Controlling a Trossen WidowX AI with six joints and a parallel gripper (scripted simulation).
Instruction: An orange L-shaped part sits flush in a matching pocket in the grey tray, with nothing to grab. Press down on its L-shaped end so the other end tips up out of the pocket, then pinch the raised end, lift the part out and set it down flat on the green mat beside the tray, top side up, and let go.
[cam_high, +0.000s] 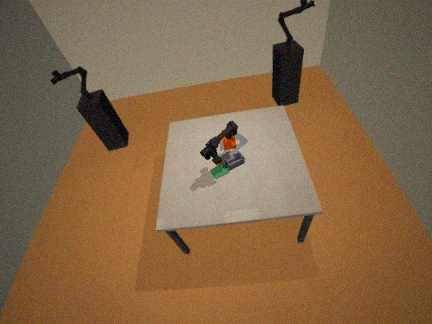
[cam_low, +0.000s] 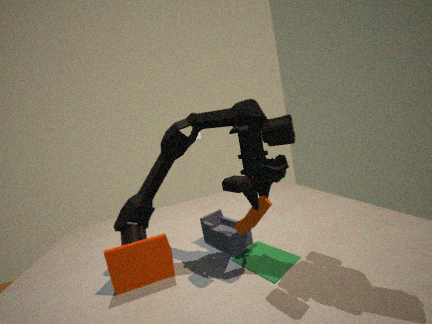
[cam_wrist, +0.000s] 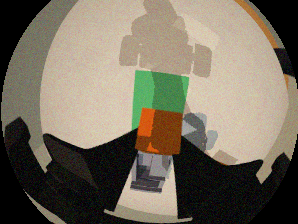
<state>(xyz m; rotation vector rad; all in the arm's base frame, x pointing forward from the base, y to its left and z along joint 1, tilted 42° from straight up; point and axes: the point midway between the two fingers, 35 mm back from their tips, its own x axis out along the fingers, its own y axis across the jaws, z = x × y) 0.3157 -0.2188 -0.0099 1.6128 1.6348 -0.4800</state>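
My gripper tip is now 170 mm above the green mat and 10 mm to the right of it. Round my gripper tip: orange L-shaped part (30 mm to the left, 30 mm below, 20 mm behind).
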